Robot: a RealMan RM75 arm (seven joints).
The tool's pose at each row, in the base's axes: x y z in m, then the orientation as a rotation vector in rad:
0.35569 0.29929 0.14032 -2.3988 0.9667 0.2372
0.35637 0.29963 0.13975 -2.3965 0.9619 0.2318
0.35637 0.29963 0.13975 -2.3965 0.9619 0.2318
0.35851 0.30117 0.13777 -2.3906 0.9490 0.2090
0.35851 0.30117 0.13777 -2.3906 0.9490 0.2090
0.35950 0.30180 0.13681 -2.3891 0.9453 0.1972
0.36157 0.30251 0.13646 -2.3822 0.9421 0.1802
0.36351 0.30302 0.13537 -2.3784 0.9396 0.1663
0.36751 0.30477 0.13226 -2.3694 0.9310 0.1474
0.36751 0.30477 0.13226 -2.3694 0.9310 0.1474
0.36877 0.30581 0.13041 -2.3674 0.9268 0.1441
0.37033 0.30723 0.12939 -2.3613 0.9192 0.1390
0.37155 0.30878 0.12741 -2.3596 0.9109 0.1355
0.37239 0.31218 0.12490 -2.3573 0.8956 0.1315
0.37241 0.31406 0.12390 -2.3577 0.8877 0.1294
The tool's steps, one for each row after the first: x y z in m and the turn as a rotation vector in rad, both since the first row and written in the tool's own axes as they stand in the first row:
0.00049 -0.00043 0.00069 0.0048 0.0011 -0.0040
0.00049 -0.00043 0.00069 0.0048 0.0011 -0.0040
0.00183 -0.00200 0.00326 0.0202 0.0097 -0.0164
0.00183 -0.00200 0.00326 0.0202 0.0097 -0.0164
0.00252 -0.00265 0.00445 0.0262 0.0156 -0.0211
0.00372 -0.00435 0.00520 0.0384 0.0232 -0.0255
0.00522 -0.00553 0.00646 0.0468 0.0301 -0.0293
0.00818 -0.00803 0.01017 0.0625 0.0368 -0.0375
0.00818 -0.00803 0.01017 0.0625 0.0368 -0.0375
0.00913 -0.00875 0.01233 0.0661 0.0370 -0.0407
0.00978 -0.01024 0.01401 0.0747 0.0360 -0.0459
0.01044 -0.01118 0.01656 0.0790 0.0352 -0.0521
0.00992 -0.01275 0.02054 0.0853 0.0324 -0.0632
0.00918 -0.01347 0.02240 0.0872 0.0316 -0.0693

